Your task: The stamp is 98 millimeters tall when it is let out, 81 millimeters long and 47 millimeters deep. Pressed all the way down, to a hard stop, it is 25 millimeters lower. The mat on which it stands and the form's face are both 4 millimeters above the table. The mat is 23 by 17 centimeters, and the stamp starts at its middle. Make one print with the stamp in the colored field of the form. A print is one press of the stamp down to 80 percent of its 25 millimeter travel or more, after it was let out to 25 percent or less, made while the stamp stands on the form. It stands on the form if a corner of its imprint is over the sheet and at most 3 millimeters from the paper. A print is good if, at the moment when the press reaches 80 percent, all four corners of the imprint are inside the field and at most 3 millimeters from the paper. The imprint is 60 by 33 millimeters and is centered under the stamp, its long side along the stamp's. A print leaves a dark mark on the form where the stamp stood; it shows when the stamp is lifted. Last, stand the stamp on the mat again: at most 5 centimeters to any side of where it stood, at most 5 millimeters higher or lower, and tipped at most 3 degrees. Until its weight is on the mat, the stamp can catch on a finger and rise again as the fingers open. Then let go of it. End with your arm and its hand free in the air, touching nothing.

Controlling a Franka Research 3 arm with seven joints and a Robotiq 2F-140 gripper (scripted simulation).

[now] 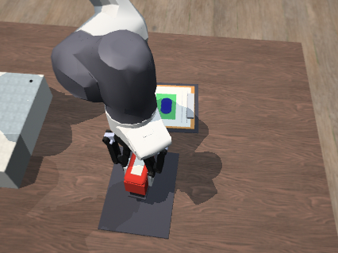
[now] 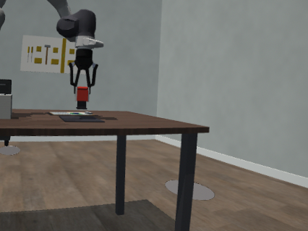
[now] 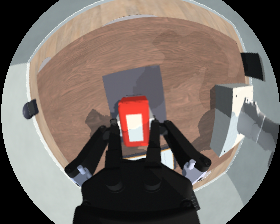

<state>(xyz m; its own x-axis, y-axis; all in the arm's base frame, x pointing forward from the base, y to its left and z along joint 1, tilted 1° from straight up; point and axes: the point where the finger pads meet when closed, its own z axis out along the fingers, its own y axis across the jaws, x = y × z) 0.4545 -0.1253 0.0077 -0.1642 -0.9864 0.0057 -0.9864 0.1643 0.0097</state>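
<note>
Now: the dark grey mat 1 cm to the left of my hand and 11 cm below it. Also, from my hand: form (3 cm ahead, 28 cm to the left, 11 cm below); red stamp (2 cm below).
</note>
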